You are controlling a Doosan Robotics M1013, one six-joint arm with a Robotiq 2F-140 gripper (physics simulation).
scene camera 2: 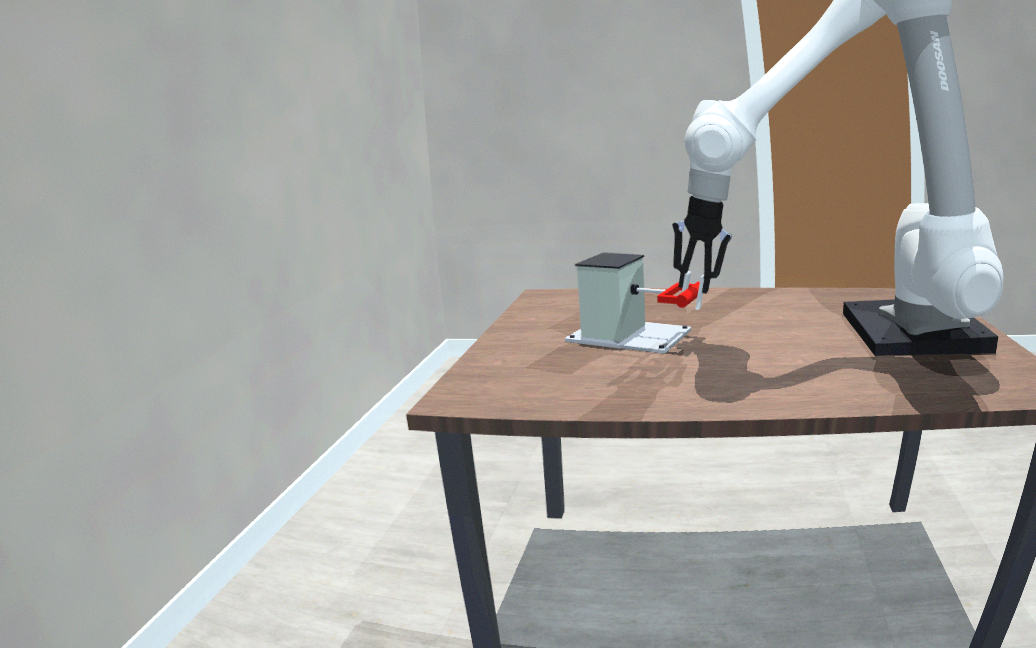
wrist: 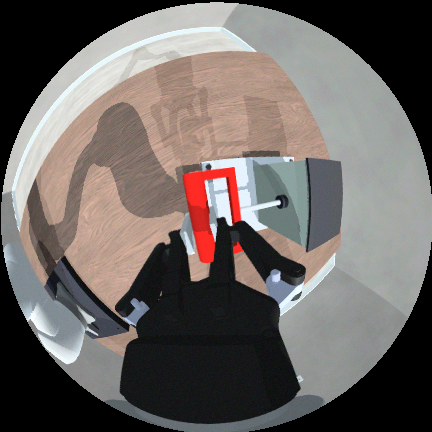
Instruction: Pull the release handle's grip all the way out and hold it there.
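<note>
The release handle's red grip (scene camera 2: 685,296) (wrist: 198,192) is a rectangular loop with a thick round outer bar. It stands out from the pale green box (scene camera 2: 599,305) (wrist: 290,177) on a thin white rod (scene camera 2: 650,290) (wrist: 262,205), and a length of rod shows between them. The rod enters the box at a black collar (scene camera 2: 634,288) (wrist: 282,201). My gripper (scene camera 2: 692,288) (wrist: 201,217) points down and is shut on the grip's outer bar, one finger inside the loop and one outside. The lower ends of the fingers are partly hidden by the bar.
The box has a dark top (scene camera 2: 610,259) (wrist: 325,200) and stands on a white base plate (scene camera 2: 663,336) (wrist: 240,174) on the wooden table (scene camera 2: 519,405) (wrist: 220,80). The arm's black mounting base (scene camera 2: 935,341) stands to the right on the table. Walls rise behind the table.
</note>
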